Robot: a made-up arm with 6 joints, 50 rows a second.
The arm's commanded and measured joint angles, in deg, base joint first. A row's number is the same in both.
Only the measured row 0 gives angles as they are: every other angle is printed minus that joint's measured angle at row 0.
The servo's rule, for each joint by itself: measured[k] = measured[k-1] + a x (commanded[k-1-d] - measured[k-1]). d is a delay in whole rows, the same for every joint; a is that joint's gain. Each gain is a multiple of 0.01, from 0.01 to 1. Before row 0 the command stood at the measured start. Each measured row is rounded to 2 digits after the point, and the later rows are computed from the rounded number. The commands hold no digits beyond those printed.
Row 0, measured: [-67.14, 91.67, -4.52, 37.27, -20.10, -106.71]
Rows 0 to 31, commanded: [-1.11, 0.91, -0.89, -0.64, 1.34, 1.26]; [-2.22, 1.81, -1.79, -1.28, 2.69, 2.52]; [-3.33, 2.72, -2.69, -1.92, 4.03, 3.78]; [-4.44, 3.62, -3.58, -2.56, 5.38, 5.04]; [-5.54, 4.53, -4.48, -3.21, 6.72, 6.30]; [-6.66, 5.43, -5.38, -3.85, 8.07, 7.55]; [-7.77, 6.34, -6.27, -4.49, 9.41, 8.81]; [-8.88, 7.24, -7.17, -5.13, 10.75, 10.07]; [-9.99, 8.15, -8.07, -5.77, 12.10, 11.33]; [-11.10, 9.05, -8.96, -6.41, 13.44, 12.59]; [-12.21, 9.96, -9.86, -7.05, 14.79, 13.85]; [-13.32, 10.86, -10.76, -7.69, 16.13, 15.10]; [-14.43, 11.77, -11.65, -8.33, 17.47, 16.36]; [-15.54, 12.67, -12.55, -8.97, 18.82, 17.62]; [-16.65, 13.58, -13.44, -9.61, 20.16, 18.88]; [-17.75, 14.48, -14.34, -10.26, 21.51, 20.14]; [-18.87, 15.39, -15.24, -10.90, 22.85, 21.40]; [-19.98, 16.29, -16.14, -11.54, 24.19, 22.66]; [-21.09, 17.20, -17.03, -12.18, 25.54, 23.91]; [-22.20, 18.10, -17.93, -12.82, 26.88, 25.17]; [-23.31, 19.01, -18.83, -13.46, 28.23, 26.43]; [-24.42, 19.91, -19.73, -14.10, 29.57, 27.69]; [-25.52, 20.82, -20.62, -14.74, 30.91, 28.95]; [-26.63, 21.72, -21.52, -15.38, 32.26, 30.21]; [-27.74, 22.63, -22.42, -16.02, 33.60, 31.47]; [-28.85, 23.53, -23.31, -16.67, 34.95, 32.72]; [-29.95, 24.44, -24.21, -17.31, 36.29, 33.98]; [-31.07, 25.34, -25.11, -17.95, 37.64, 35.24]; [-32.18, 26.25, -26.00, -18.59, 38.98, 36.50]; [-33.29, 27.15, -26.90, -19.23, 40.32, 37.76]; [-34.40, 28.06, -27.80, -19.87, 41.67, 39.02]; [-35.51, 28.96, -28.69, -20.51, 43.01, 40.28]
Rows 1 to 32, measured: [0.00, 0.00, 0.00, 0.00, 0.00, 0.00]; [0.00, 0.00, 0.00, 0.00, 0.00, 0.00]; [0.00, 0.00, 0.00, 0.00, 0.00, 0.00]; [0.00, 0.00, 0.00, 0.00, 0.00, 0.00]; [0.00, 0.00, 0.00, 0.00, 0.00, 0.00]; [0.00, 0.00, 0.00, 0.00, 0.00, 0.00]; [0.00, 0.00, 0.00, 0.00, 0.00, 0.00]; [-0.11, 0.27, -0.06, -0.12, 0.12, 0.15]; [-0.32, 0.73, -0.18, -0.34, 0.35, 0.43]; [-0.62, 1.33, -0.36, -0.64, 0.68, 0.83]; [-1.00, 2.02, -0.59, -1.00, 1.10, 1.34]; [-1.45, 2.77, -0.86, -1.42, 1.61, 1.94]; [-1.97, 3.57, -1.18, -1.88, 2.19, 2.61]; [-2.55, 4.40, -1.54, -2.38, 2.84, 3.35]; [-3.18, 5.25, -1.93, -2.90, 3.55, 4.16]; [-3.86, 6.12, -2.36, -3.45, 4.32, 5.02]; [-4.58, 7.00, -2.82, -4.01, 5.14, 5.93]; [-5.34, 7.89, -3.31, -4.59, 6.01, 6.88]; [-6.14, 8.78, -3.83, -5.18, 6.92, 7.87]; [-6.97, 9.68, -4.38, -5.78, 7.87, 8.89]; [-7.83, 10.58, -4.95, -6.39, 8.86, 9.94]; [-8.71, 11.48, -5.54, -7.00, 9.88, 11.01]; [-9.61, 12.38, -6.16, -7.62, 10.93, 12.11]; [-10.54, 13.28, -6.80, -8.24, 12.00, 13.22]; [-11.48, 14.18, -7.45, -8.87, 13.10, 14.35]; [-12.44, 15.09, -8.12, -9.50, 14.22, 15.50]; [-13.42, 15.99, -8.81, -10.13, 15.36, 16.66]; [-14.41, 16.90, -9.51, -10.76, 16.52, 17.83]; [-15.41, 17.80, -10.23, -11.39, 17.69, 19.01]; [-16.42, 18.71, -10.96, -12.03, 18.88, 20.20]; [-17.44, 19.61, -11.70, -12.67, 20.08, 21.40]; [-18.47, 20.52, -12.45, -13.31, 21.30, 22.61]
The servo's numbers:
d 7
a 0.10 0.30 0.07 0.19 0.09 0.12

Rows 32 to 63, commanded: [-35.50, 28.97, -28.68, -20.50, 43.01, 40.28]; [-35.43, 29.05, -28.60, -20.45, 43.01, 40.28]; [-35.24, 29.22, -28.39, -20.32, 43.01, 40.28]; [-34.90, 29.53, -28.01, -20.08, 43.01, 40.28]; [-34.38, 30.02, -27.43, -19.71, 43.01, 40.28]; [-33.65, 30.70, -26.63, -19.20, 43.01, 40.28]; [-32.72, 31.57, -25.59, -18.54, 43.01, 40.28]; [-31.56, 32.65, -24.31, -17.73, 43.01, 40.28]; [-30.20, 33.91, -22.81, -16.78, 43.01, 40.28]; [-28.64, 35.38, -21.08, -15.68, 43.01, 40.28]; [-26.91, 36.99, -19.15, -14.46, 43.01, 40.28]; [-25.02, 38.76, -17.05, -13.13, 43.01, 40.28]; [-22.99, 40.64, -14.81, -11.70, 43.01, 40.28]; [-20.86, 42.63, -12.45, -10.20, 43.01, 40.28]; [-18.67, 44.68, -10.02, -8.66, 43.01, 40.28]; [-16.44, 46.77, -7.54, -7.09, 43.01, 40.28]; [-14.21, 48.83, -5.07, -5.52, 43.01, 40.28]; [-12.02, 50.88, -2.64, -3.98, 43.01, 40.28]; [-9.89, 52.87, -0.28, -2.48, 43.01, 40.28]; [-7.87, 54.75, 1.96, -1.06, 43.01, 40.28]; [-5.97, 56.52, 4.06, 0.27, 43.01, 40.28]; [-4.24, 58.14, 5.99, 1.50, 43.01, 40.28]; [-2.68, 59.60, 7.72, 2.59, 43.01, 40.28]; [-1.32, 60.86, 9.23, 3.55, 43.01, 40.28]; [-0.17, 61.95, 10.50, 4.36, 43.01, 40.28]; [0.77, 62.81, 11.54, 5.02, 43.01, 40.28]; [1.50, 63.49, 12.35, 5.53, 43.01, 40.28]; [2.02, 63.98, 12.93, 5.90, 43.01, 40.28]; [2.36, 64.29, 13.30, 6.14, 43.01, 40.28]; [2.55, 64.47, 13.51, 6.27, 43.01, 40.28]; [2.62, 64.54, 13.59, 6.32, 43.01, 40.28]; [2.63, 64.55, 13.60, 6.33, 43.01, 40.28]
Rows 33 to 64, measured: [-19.51, 21.42, -13.21, -13.95, 22.53, 23.82]; [-20.55, 22.33, -13.98, -14.59, 23.77, 25.04]; [-21.60, 23.23, -14.76, -15.23, 25.02, 26.26]; [-22.66, 24.14, -15.55, -15.87, 26.28, 27.49]; [-23.72, 25.04, -16.34, -16.51, 27.54, 28.72]; [-24.79, 25.95, -17.14, -17.15, 28.81, 29.96]; [-25.86, 26.85, -17.95, -17.79, 30.09, 31.20]; [-26.82, 27.49, -18.70, -18.30, 31.25, 32.29]; [-27.68, 27.96, -19.39, -18.71, 32.31, 33.25]; [-28.44, 28.34, -20.02, -19.02, 33.27, 34.09]; [-29.09, 28.70, -20.58, -19.22, 34.15, 34.83]; [-29.62, 29.10, -21.06, -19.31, 34.95, 35.48]; [-30.02, 29.58, -21.45, -19.29, 35.68, 36.06]; [-30.29, 30.18, -21.74, -19.15, 36.34, 36.57]; [-30.42, 30.92, -21.92, -18.88, 36.94, 37.02]; [-30.40, 31.82, -21.98, -18.48, 37.49, 37.41]; [-30.22, 32.89, -21.92, -17.95, 37.99, 37.75]; [-29.89, 34.12, -21.73, -17.29, 38.44, 38.05]; [-29.40, 35.51, -21.40, -16.50, 38.85, 38.32]; [-28.76, 37.05, -20.94, -15.59, 39.22, 38.56]; [-27.97, 38.72, -20.35, -14.57, 39.56, 38.77]; [-27.04, 40.51, -19.63, -13.45, 39.87, 38.95]; [-25.98, 42.39, -18.78, -12.24, 40.15, 39.11]; [-24.80, 44.32, -17.82, -10.96, 40.41, 39.25]; [-23.52, 46.29, -16.76, -9.63, 40.64, 39.37]; [-22.16, 48.26, -15.61, -8.27, 40.85, 39.48]; [-20.73, 50.21, -14.38, -6.90, 41.04, 39.58]; [-19.25, 52.10, -13.09, -5.54, 41.22, 39.66]; [-17.75, 53.91, -11.75, -4.20, 41.38, 39.73]; [-16.24, 55.62, -10.39, -2.91, 41.53, 39.80]; [-14.75, 57.19, -9.02, -1.68, 41.66, 39.86]; [-13.29, 58.62, -7.65, -0.53, 41.78, 39.91]
